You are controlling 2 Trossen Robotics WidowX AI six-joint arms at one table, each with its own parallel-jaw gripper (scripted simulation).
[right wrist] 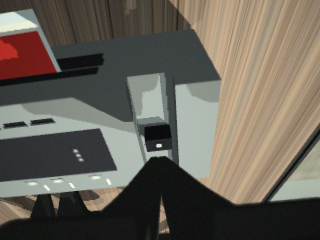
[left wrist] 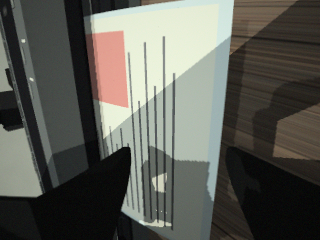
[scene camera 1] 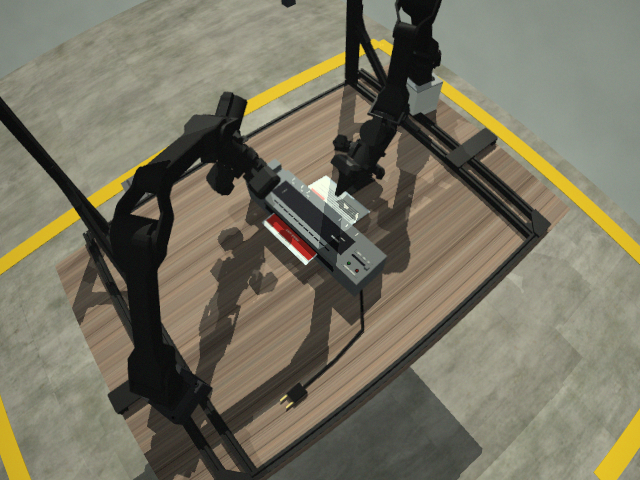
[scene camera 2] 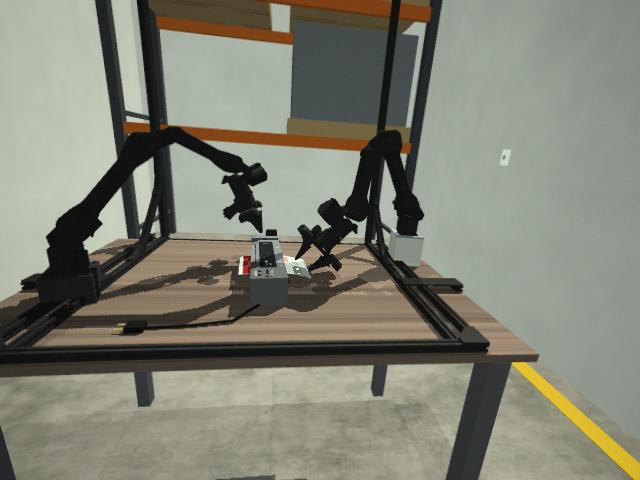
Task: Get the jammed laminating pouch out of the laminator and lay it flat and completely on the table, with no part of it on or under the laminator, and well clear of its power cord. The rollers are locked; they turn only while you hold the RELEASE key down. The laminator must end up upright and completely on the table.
Labels:
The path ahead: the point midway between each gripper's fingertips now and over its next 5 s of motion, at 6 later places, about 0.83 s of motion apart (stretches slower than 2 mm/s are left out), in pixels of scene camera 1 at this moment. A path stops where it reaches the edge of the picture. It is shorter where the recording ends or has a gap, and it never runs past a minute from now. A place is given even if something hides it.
My left gripper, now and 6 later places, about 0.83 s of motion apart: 342, 195; 343, 195; 347, 186; 353, 177; 359, 168; 368, 156; 372, 148
My right gripper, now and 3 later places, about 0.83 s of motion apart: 264, 175; 270, 177; 269, 178; 227, 183

